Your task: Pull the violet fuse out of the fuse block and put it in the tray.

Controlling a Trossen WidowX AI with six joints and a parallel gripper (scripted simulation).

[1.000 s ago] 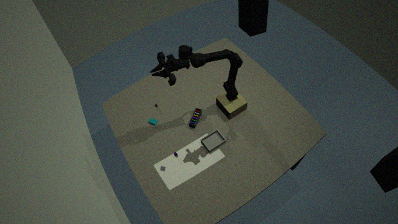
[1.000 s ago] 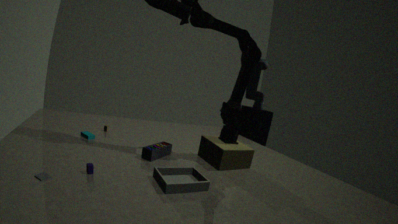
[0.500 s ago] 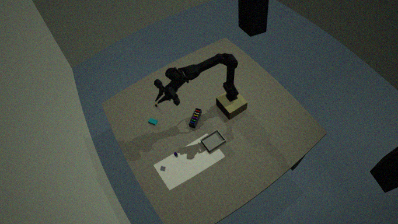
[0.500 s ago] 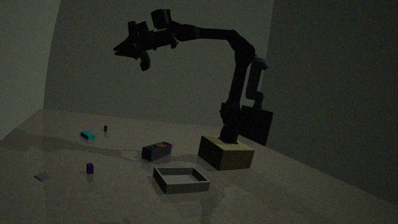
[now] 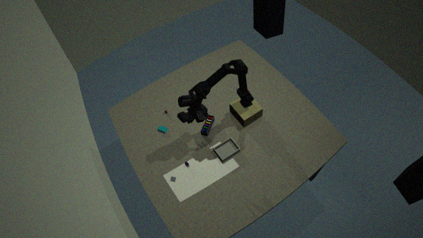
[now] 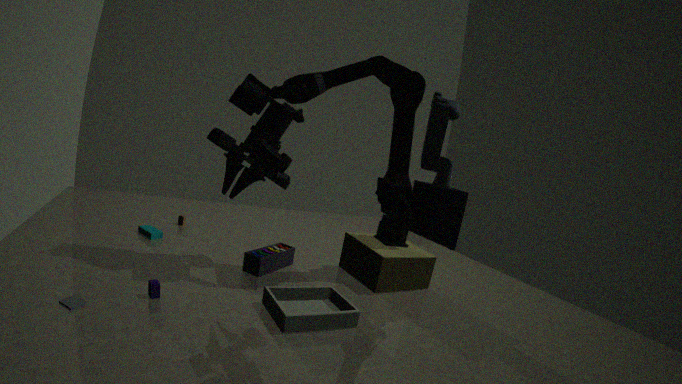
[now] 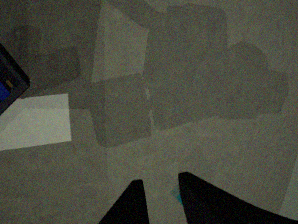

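My gripper tip is now 12 cm above the violet fuse and 10 cm past it. Round my gripper tip: teal block (17 cm ahead, 14 cm to the right, 14 cm below); then flat grey square (24 cm ahead, 22 cm to the left, 14 cm below); then grey tray (20 cm to the left, 14 cm below, 14 cm behind).
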